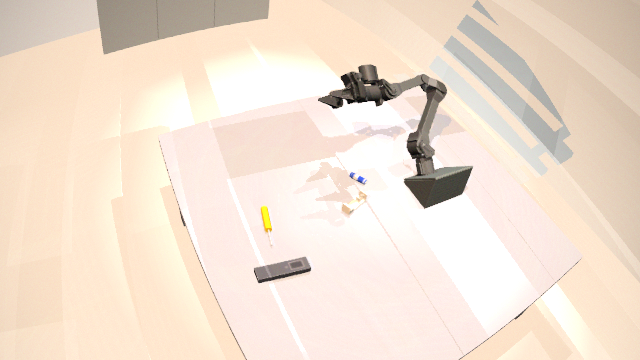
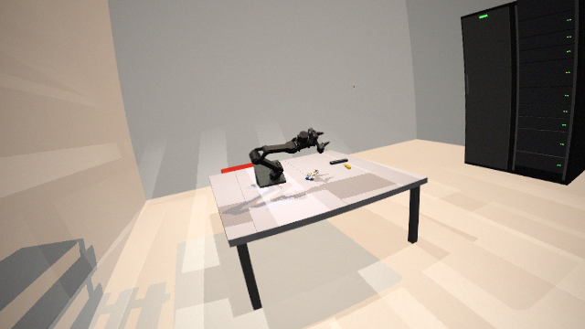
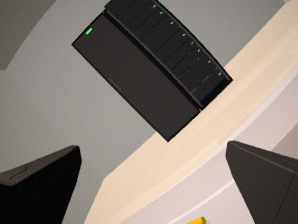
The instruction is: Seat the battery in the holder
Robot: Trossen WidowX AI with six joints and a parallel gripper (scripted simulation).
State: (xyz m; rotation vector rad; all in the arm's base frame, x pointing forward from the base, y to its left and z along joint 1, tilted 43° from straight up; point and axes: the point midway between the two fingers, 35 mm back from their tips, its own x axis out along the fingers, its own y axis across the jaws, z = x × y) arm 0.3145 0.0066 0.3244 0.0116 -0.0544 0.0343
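Now: the blue-and-cream battery 290 mm below my gripper tip, 110 mm to the left of it and 110 mm behind it. From my gripper tip the other things lie so: yellow-handled screwdriver: 290 mm below, 260 mm ahead, 200 mm to the left; dark remote: 360 mm to the left, 290 mm below, 290 mm ahead.
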